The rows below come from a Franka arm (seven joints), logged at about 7 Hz.
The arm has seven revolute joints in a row. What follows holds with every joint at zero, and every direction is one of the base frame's. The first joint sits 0.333 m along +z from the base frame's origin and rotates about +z. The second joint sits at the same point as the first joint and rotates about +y. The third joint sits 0.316 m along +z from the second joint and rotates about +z. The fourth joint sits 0.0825 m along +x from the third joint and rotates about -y. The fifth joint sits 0.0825 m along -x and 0.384 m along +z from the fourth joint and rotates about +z. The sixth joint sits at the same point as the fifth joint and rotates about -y. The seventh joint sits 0.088 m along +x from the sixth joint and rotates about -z. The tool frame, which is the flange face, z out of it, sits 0.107 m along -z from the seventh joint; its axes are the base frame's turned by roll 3.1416, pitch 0 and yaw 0 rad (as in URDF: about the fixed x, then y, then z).
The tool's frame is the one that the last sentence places.
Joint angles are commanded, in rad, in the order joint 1, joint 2, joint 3, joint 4, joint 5, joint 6, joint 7. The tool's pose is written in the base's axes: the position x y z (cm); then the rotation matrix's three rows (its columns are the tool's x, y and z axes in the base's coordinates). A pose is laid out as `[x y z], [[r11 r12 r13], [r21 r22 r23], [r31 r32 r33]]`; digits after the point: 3 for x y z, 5 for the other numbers.
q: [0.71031 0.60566 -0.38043 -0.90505 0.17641 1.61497 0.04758]
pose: [63.530 33.882 57.084], [[0.92478 0.35402 0.13950], [0.35479 -0.93473 0.02018], [0.13753 0.03083 -0.99002]]
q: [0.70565 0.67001 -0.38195 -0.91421 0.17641 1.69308 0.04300]
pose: [65.484 34.664 52.876], [[0.92251 0.35369 0.15450], [0.35731 -0.93397 0.00461], [0.14593 0.05095 -0.98798]]
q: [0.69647 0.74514 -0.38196 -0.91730 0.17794 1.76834 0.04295]
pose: [67.419 35.184 47.989], [[0.92301 0.34867 0.16271], [0.35562 -0.93451 -0.01478], [0.14691 0.07150 -0.98656]]
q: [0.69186 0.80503 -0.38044 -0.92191 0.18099 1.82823 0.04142]
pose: [68.624 35.645 43.872], [[0.92201 0.34992 0.16570], [0.35905 -0.93290 -0.02784], [0.14484 0.08516 -0.98578]]
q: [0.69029 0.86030 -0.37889 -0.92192 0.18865 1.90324 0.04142]
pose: [69.612 36.304 40.407], [[0.91652 0.35305 0.18801], [0.36381 -0.93114 -0.02503], [0.16623 0.09134 -0.98185]]
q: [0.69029 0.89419 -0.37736 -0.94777 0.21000 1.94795 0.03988]
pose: [69.974 36.394 36.997], [[0.92086 0.34988 0.17201], [0.35848 -0.93331 -0.02074], [0.15329 0.08076 -0.98488]]
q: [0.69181 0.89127 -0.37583 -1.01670 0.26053 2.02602 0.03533]
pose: [70.124 35.948 34.720], [[0.92855 0.33069 0.16864], [0.33164 -0.94312 0.02332], [0.16676 0.03427 -0.98540]]
